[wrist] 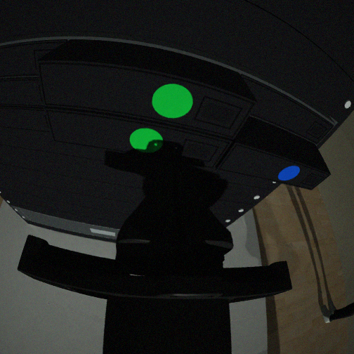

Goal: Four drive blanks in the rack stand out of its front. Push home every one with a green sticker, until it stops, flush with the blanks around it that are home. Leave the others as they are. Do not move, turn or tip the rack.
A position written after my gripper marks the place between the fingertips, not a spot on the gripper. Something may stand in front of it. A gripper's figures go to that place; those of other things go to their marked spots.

Labels:
My gripper (170,165): 0.14 m from the lens. A dark rack (244,101): 0.09 m from the lens.

